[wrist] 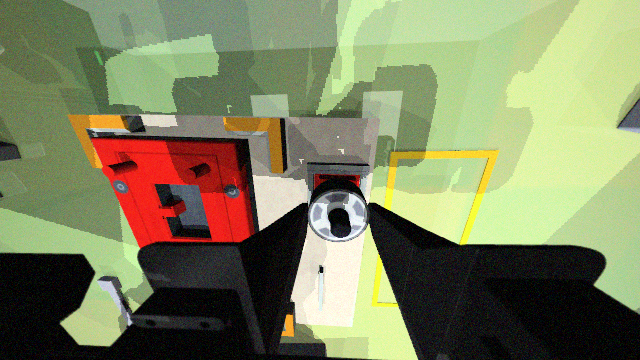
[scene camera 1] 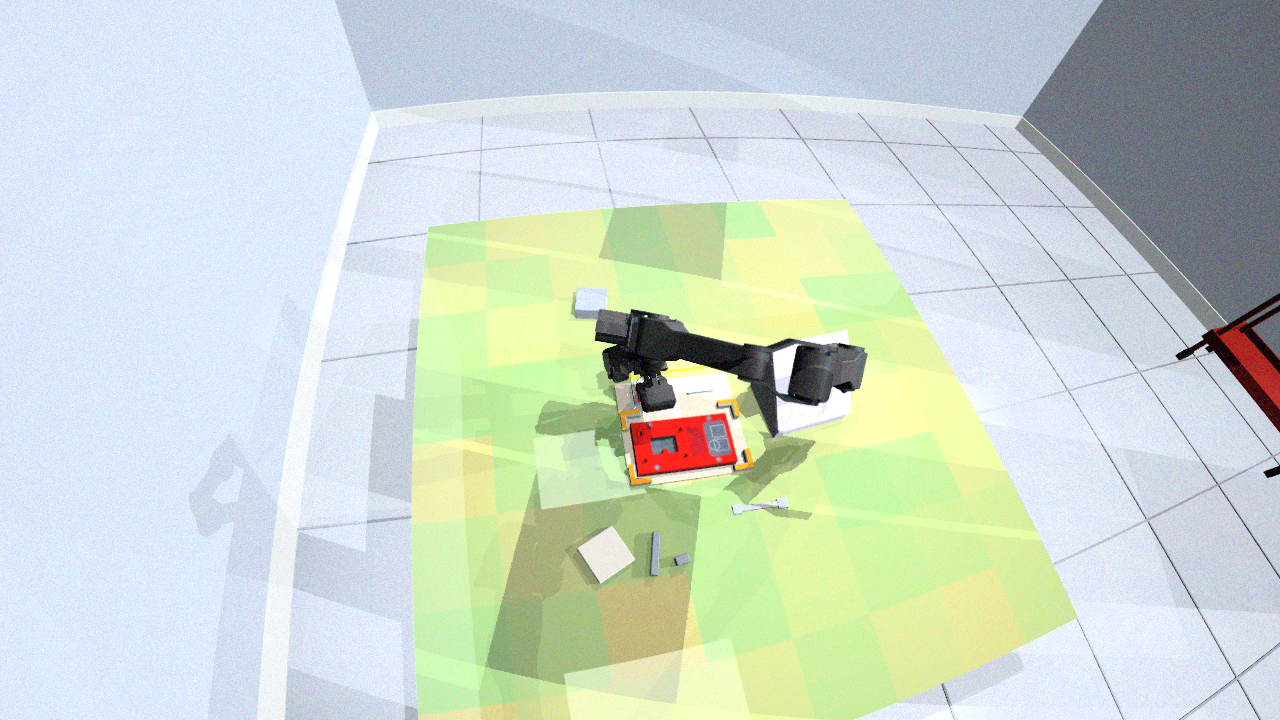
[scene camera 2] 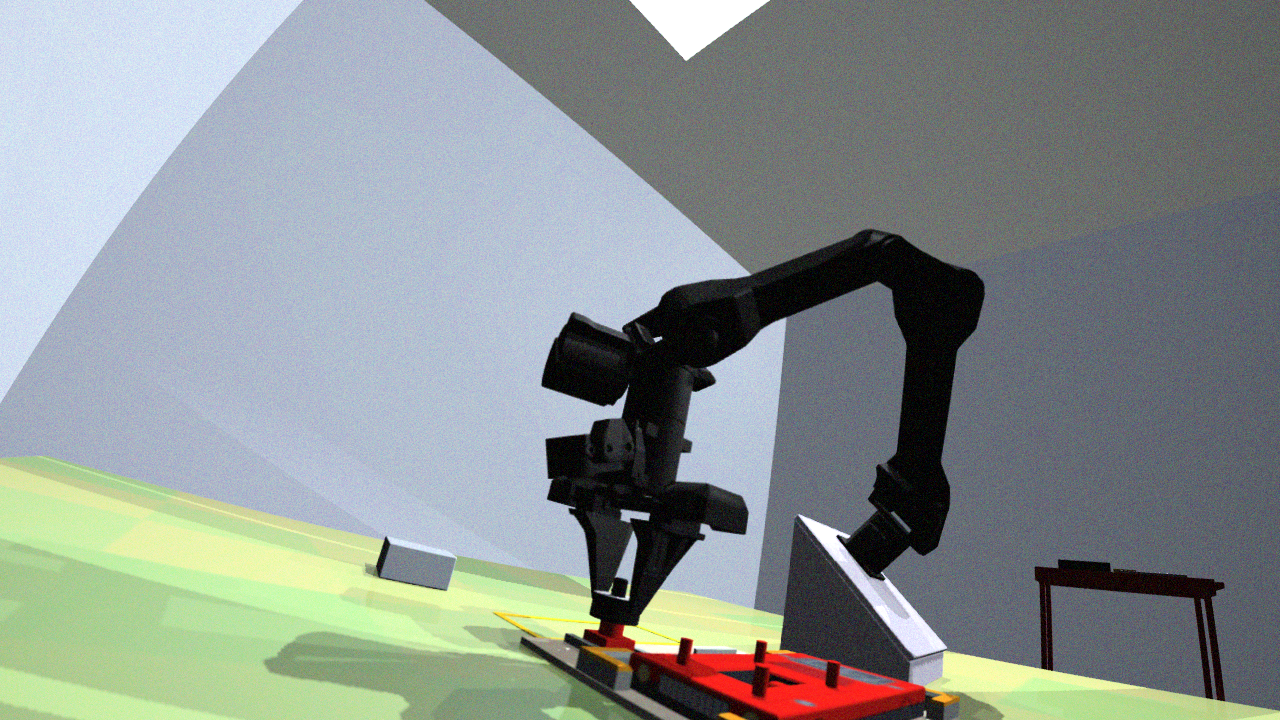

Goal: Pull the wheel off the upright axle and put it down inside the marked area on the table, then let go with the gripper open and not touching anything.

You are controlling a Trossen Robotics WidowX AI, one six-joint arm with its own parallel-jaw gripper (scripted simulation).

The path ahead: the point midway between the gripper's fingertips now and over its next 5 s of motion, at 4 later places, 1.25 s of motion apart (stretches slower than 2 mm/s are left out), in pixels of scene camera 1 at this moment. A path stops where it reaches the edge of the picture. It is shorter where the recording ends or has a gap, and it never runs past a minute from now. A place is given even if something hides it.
The gripper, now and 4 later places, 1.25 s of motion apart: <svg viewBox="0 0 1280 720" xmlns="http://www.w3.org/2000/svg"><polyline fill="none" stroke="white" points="645,386 646,380 648,377 668,327 665,354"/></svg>
